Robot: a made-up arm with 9 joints. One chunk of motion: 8 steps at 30 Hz.
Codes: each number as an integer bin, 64 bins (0 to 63) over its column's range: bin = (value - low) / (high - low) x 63, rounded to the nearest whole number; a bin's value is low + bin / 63 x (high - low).
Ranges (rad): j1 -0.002..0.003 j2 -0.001..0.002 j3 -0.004..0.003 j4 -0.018..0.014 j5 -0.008..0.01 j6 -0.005..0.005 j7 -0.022..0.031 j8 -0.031..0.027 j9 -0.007..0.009
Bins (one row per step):
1: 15 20 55 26 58 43 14 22 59
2: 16 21 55 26 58 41 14 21 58
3: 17 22 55 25 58 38 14 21 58
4: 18 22 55 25 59 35 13 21 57
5: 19 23 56 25 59 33 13 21 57
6: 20 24 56 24 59 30 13 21 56
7: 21 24 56 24 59 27 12 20 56
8: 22 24 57 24 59 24 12 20 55
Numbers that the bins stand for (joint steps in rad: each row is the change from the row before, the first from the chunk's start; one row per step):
1: -0.00081 -0.00005 0.00211 -0.00479 0.00857 0.00183 -0.01022 -0.01075 0.00798
2: -0.00073 0.00000 0.00211 -0.00479 0.00857 0.00151 -0.01022 -0.01167 0.00773
3: -0.00065 0.00005 0.00211 -0.00530 0.00857 0.00103 -0.01022 -0.01167 0.00773
4: -0.00057 0.00005 0.00211 -0.00530 0.00886 0.00056 -0.01106 -0.01167 0.00748
5: -0.00049 0.00010 0.00222 -0.00530 0.00886 0.00024 -0.01106 -0.01167 0.00748
6: -0.00041 0.00014 0.00222 -0.00581 0.00886 -0.00024 -0.01106 -0.01167 0.00722
7: -0.00033 0.00014 0.00222 -0.00581 0.00886 -0.00071 -0.01190 -0.01259 0.00722
8: -0.00025 0.00014 0.00233 -0.00581 0.00886 -0.00119 -0.01190 -0.01259 0.00697

